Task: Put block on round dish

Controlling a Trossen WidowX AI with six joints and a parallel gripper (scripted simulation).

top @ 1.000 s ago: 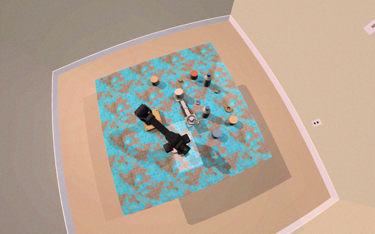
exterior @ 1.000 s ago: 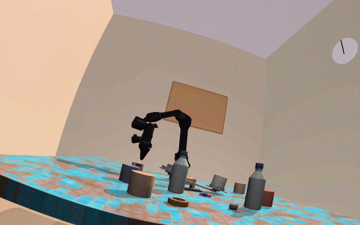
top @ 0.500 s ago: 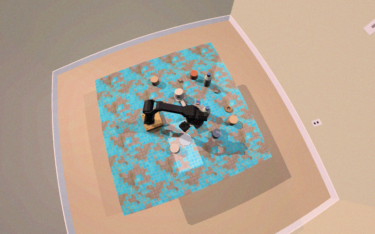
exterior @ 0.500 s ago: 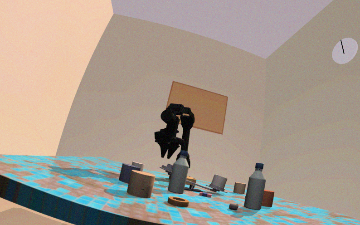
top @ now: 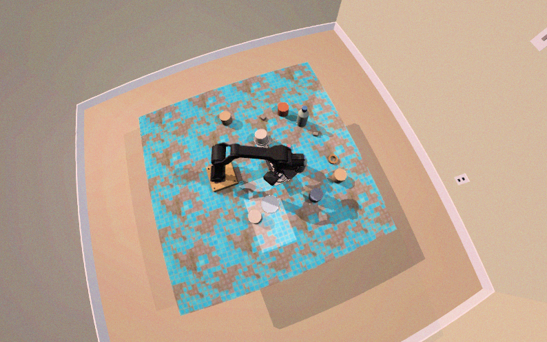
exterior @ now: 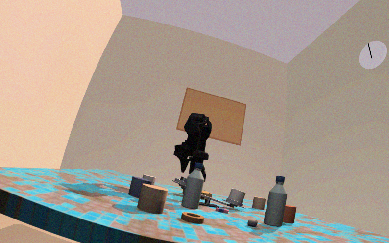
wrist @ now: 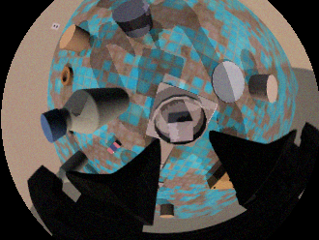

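Now: gripper tip 4 cm above the small grey block. From my gripper tip the other things lie so: round grey dish: 8 cm behind, 13 cm to the right, 12 cm below; dark blue cylinder: 15 cm ahead, 15 cm to the right, 9 cm below; small balance: 2 cm behind, 12 cm to the left, 8 cm below.
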